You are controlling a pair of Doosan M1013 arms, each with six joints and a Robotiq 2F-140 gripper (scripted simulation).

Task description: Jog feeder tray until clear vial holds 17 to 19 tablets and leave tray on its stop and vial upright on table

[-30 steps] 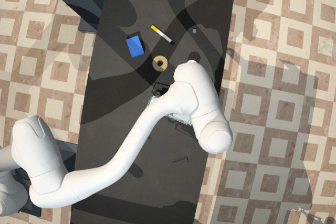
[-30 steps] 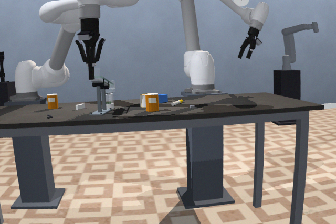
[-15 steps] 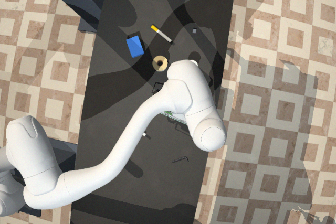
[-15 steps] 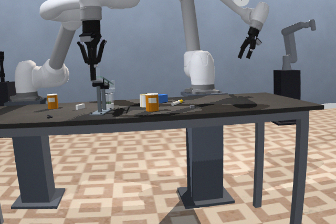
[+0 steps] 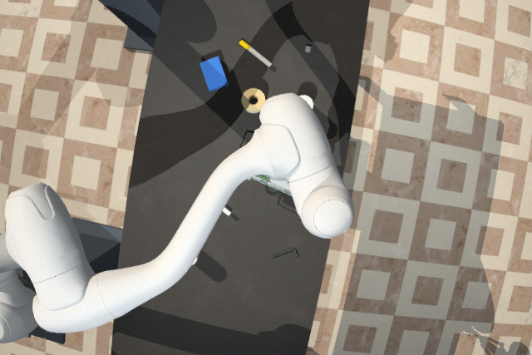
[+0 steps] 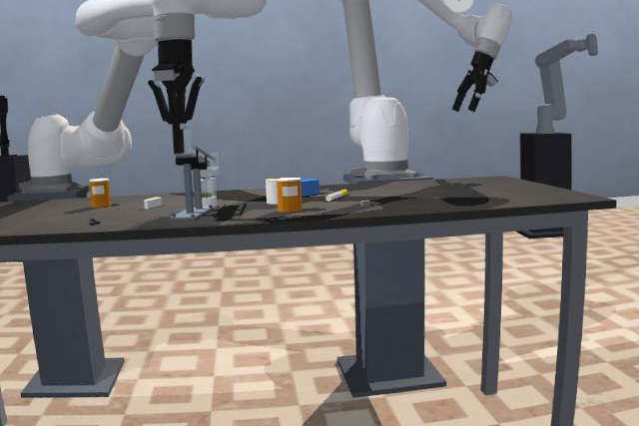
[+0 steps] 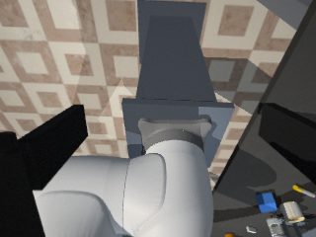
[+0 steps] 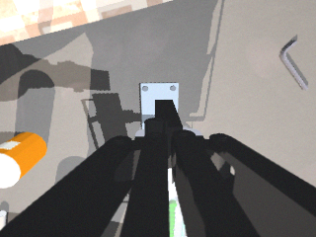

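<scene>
My right hand is 9 cm past the feeder tray, 4 cm above it and 1 cm to the right of it. Also, from my right hand: clear vial 19 cm behind, 14 cm below, 2 cm to the left; hex key 21 cm to the right, 18 cm below, 1 cm ahead; tape roll 22 cm behind, 21 cm to the left, 15 cm below.
</scene>
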